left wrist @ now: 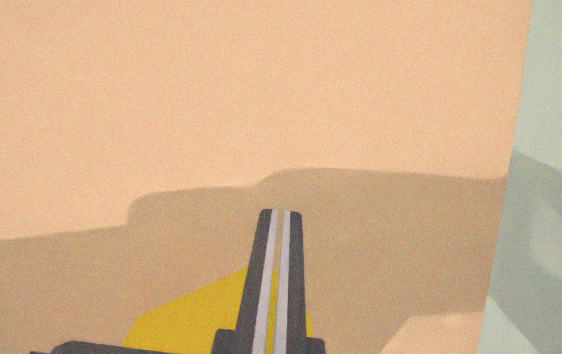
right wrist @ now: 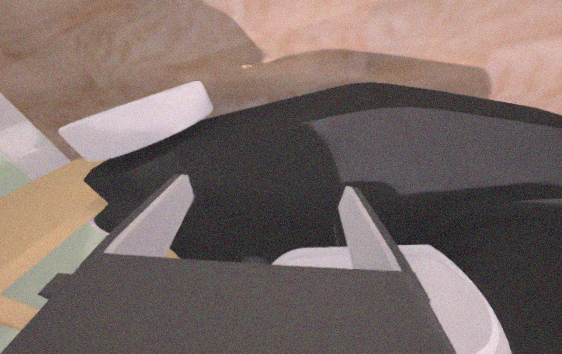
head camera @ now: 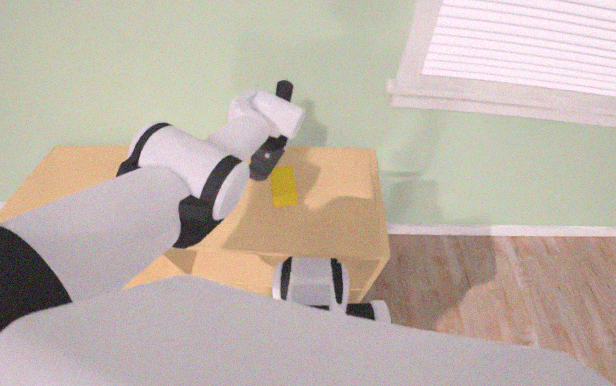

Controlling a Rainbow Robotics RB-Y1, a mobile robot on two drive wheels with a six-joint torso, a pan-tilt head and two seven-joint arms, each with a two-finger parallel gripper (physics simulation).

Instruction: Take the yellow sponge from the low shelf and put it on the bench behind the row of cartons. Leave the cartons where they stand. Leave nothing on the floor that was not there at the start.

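Frame: origin at the robot's base, x ahead, y left, z up, level; metres.
Seen in the pictures: left gripper, fingertip midpoint: [left wrist: 280, 221] [head camera: 264, 173]; right gripper, fingertip midpoint: [right wrist: 267, 191].
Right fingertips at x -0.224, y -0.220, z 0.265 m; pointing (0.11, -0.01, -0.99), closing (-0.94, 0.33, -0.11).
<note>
Offsets run from my right fingertips to a thing's top centre. "spot": to the spot under its first point. Level surfaces: height alone.
The yellow sponge {dx +0.500, dy +0.296, dz +0.391 m} [head camera: 284, 186] [left wrist: 195, 320] lies on the top of a light wooden unit [head camera: 320, 235] [left wrist: 250, 100]. My left gripper [head camera: 259, 177] [left wrist: 280, 221] is shut with nothing between its fingers. In the head view it is just left of the sponge; in the left wrist view its fingers cover part of the sponge. Whether they touch it I cannot tell. My right gripper [right wrist: 267, 191] is open and empty, in front of a dark surface. The cartons do not show, and I cannot tell a separate bench.
A green wall [head camera: 150, 60] stands behind the wooden unit, with a white-framed window {spot: dx +0.656, dy -0.292, dz +0.565 m} [head camera: 500, 97] at the upper right. A lower wooden board {dz +0.081 m} [head camera: 220, 267] shows under the unit's front edge. Wooden floor {dz -0.264 m} [head camera: 550, 280] lies at the lower right.
</note>
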